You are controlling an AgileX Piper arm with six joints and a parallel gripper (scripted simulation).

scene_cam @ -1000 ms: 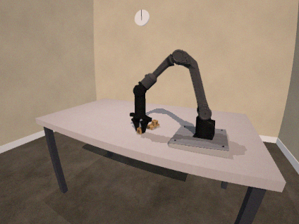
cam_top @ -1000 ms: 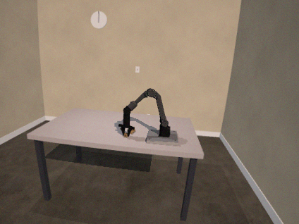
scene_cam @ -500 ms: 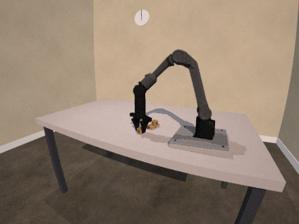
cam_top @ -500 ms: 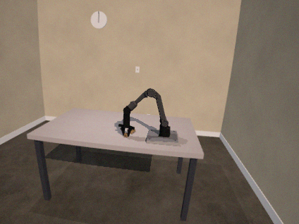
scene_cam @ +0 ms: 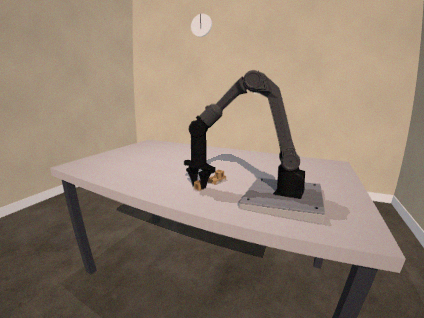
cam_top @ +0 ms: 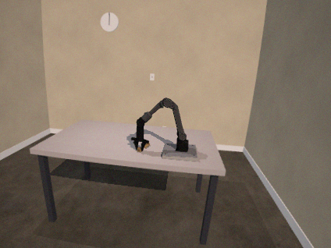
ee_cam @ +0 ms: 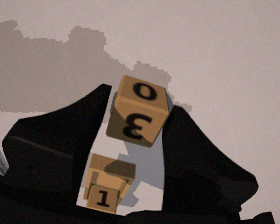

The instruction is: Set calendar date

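Now: the wooden tray 10 cm to the right of my hand, 2 cm behind it and 1 cm below it. Round my hand: wooden digit cube (right at my hand).
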